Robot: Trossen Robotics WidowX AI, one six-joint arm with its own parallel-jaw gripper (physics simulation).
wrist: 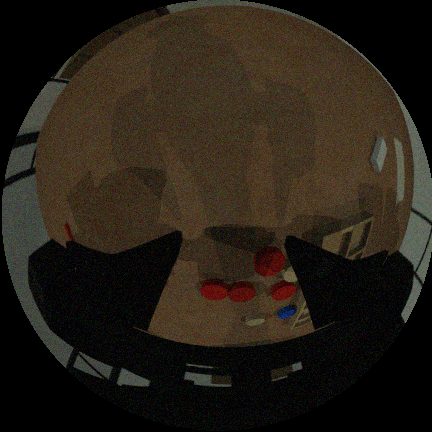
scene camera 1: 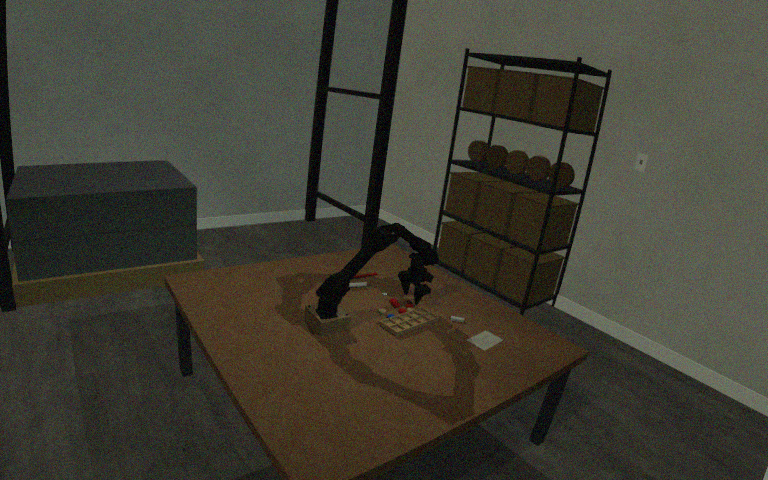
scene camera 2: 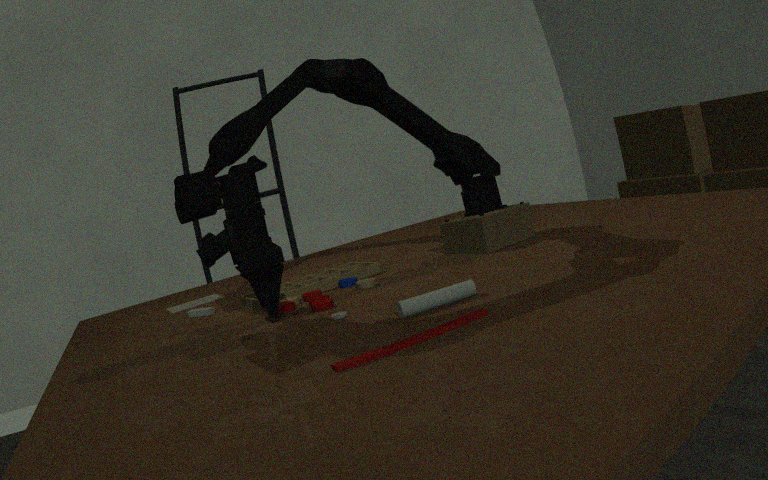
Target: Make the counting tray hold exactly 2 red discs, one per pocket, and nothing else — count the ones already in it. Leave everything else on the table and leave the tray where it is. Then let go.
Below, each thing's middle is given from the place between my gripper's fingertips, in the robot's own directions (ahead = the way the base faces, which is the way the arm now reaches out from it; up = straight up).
The wooden counting tray (scene camera 2: 328,279) lies 160 mm to the right of my hand and 110 mm behind it. From my hand the other things lie so: red rod (scene camera 2: 378,353): 300 mm to the left, 90 mm behind, 10 mm below.
